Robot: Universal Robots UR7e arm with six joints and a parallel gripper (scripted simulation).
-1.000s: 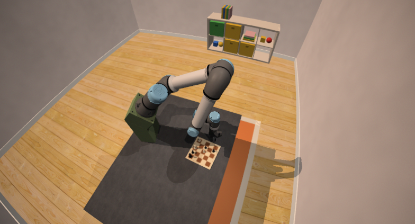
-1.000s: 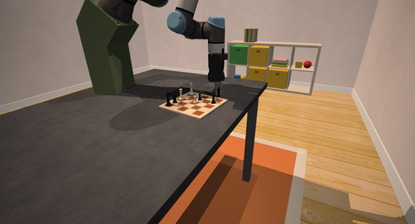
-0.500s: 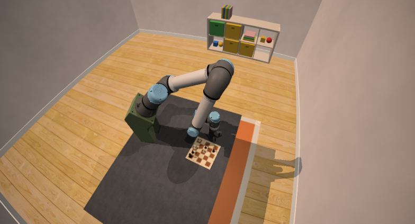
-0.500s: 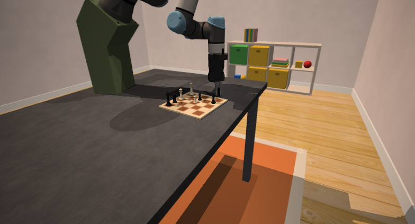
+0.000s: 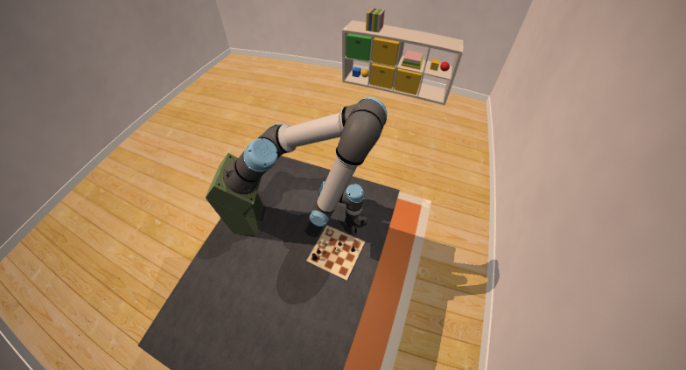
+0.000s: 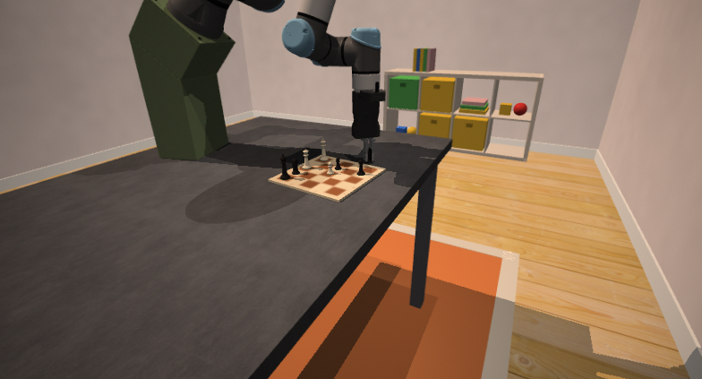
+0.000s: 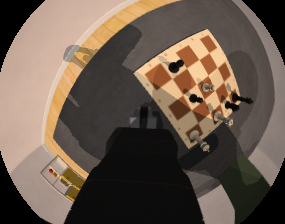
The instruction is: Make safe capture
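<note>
Now: hand 130 mm to the left of the small white pawn, 50 mm past it and 10 mm above it. Round my hand: small chessboard: 140 mm to the right, 50 mm behind, 20 mm below.
</note>
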